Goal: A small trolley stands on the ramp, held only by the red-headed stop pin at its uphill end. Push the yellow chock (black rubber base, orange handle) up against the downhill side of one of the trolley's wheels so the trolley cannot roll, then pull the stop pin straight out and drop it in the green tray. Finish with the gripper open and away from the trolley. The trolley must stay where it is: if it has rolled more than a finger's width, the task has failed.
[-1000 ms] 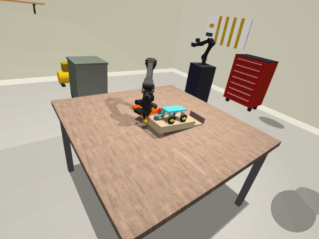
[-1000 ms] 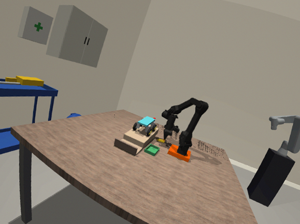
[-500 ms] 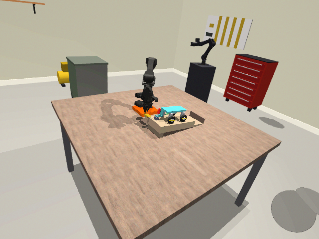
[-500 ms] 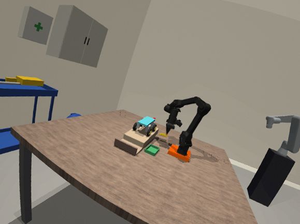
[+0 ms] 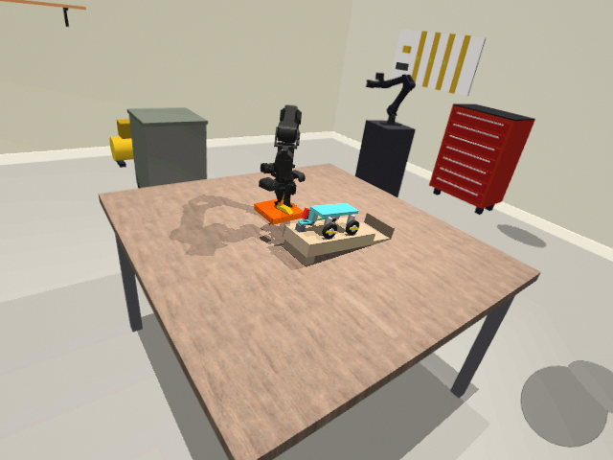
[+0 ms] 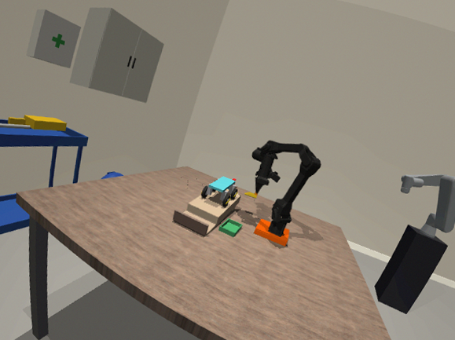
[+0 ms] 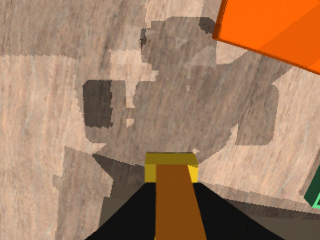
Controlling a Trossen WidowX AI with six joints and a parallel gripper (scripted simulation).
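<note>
Now: gripper tip 20 mm short of the yellow chock, 10 mm to the right of it and 10 mm above it. From my gripper tip the other things lie so: red-headed stop pin 130 mm ahead, 30 mm to the left, 10 mm below; then tan ramp 130 mm ahead, 150 mm to the left, 90 mm below; then trolley 130 mm ahead, 150 mm to the left, 30 mm below.
</note>
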